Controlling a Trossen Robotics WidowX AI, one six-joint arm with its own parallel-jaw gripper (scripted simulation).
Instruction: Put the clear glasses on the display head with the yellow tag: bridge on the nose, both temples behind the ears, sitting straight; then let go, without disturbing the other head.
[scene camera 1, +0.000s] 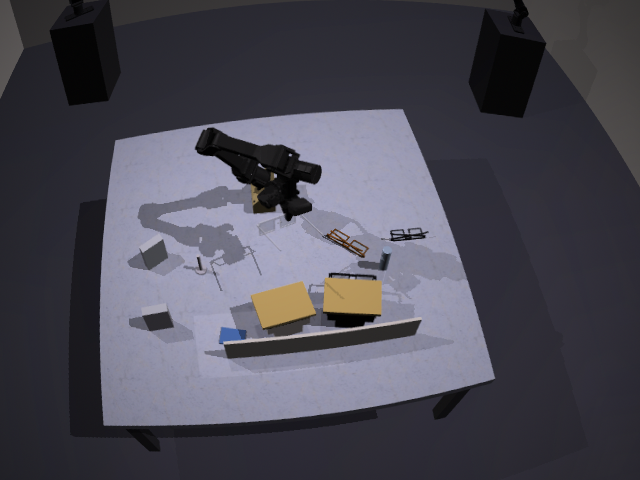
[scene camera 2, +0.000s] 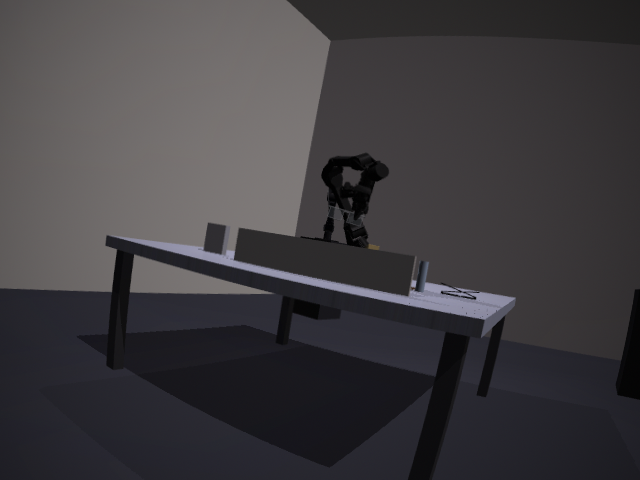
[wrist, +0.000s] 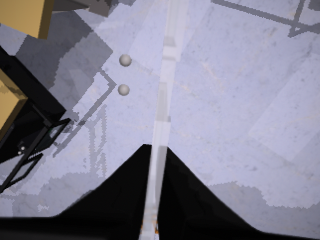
Note:
In view: the gripper (scene camera 1: 288, 220), a display head (scene camera 1: 351, 303) and a display head (scene camera 1: 282, 311).
The gripper is seen too in scene camera 2 (scene camera 2: 354, 220) and in the wrist view (wrist: 154, 153).

